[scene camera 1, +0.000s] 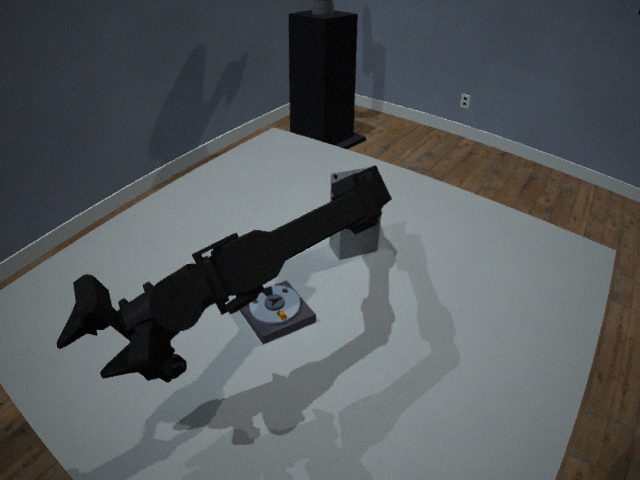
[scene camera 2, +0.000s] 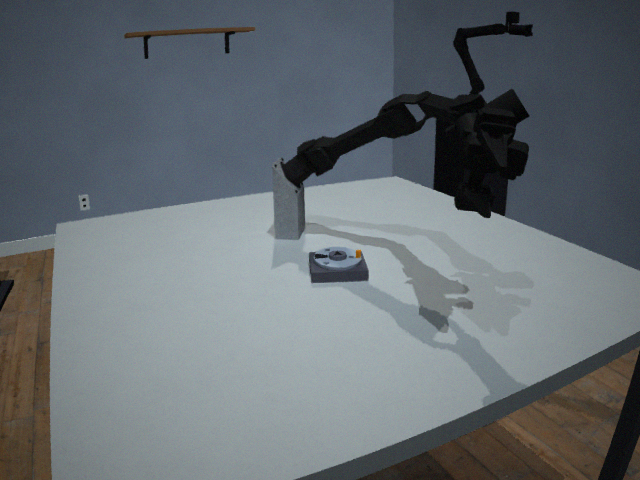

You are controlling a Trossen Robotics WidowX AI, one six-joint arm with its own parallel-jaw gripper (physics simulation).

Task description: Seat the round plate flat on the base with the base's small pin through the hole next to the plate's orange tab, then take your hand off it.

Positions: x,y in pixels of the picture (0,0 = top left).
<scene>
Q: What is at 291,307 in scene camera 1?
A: A round pale plate.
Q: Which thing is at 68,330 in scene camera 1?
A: My gripper.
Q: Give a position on a dark square base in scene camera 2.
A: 359,273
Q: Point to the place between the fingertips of my gripper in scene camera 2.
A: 495,193
</scene>
